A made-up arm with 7 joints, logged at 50 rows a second.
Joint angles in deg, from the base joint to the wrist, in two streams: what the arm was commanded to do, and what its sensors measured. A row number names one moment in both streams.
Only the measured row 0 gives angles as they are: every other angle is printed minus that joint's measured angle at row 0.
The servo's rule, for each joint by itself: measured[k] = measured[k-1] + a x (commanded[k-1-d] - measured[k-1]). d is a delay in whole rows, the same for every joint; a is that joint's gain. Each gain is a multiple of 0.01, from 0.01 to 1. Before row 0 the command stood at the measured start. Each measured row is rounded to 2 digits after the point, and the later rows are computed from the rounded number. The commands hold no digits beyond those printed.
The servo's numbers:
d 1
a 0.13 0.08 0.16 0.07 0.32 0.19 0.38
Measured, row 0: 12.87 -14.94 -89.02 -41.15 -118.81 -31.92 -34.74
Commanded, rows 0 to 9: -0.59 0.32 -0.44 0.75 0.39 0.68 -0.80; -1.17 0.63 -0.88 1.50 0.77 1.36 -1.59; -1.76 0.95 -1.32 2.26 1.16 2.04 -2.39; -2.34 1.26 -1.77 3.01 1.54 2.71 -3.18; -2.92 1.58 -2.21 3.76 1.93 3.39 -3.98; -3.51 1.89 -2.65 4.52 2.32 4.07 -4.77; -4.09 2.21 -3.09 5.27 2.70 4.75 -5.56; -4.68 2.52 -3.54 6.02 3.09 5.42 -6.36; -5.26 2.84 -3.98 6.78 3.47 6.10 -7.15; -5.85 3.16 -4.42 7.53 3.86 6.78 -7.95
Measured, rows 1 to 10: 0.00 0.00 0.00 0.00 0.00 0.00 0.00; -0.08 0.03 -0.07 0.05 0.12 0.13 -0.30; -0.22 0.08 -0.20 0.15 0.33 0.36 -0.79; -0.42 0.15 -0.38 0.30 0.60 0.68 -1.40; -0.67 0.24 -0.60 0.49 0.90 1.07 -2.08; -0.96 0.35 -0.86 0.72 1.23 1.51 -2.80; -1.29 0.47 -1.15 0.99 1.58 2.00 -3.55; -1.65 0.61 -1.46 1.29 1.94 2.52 -4.31; -2.04 0.76 -1.79 1.62 2.31 3.07 -5.09; -2.46 0.93 -2.14 1.98 2.68 3.65 -5.87
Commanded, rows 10 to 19: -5.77 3.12 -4.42 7.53 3.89 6.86 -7.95; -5.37 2.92 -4.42 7.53 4.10 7.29 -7.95; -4.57 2.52 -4.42 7.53 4.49 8.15 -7.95; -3.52 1.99 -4.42 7.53 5.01 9.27 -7.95; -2.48 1.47 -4.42 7.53 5.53 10.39 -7.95; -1.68 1.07 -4.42 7.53 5.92 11.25 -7.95; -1.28 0.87 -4.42 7.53 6.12 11.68 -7.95; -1.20 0.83 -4.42 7.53 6.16 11.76 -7.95; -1.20 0.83 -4.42 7.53 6.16 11.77 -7.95; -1.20 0.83 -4.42 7.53 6.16 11.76 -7.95
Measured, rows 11 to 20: -2.90 1.11 -2.50 2.37 3.06 4.24 -6.66; -3.27 1.27 -2.81 2.73 3.33 4.74 -7.15; -3.54 1.40 -3.07 3.07 3.58 5.22 -7.45; -3.67 1.49 -3.29 3.38 3.87 5.78 -7.64; -3.65 1.53 -3.47 3.67 4.23 6.44 -7.76; -3.50 1.53 -3.62 3.94 4.65 7.19 -7.83; -3.26 1.49 -3.75 4.19 5.06 7.96 -7.88; -3.00 1.44 -3.86 4.42 5.40 8.67 -7.91; -2.77 1.39 -3.95 4.64 5.64 9.26 -7.93; -2.57 1.35 -4.03 4.84 5.81 9.74 -7.94
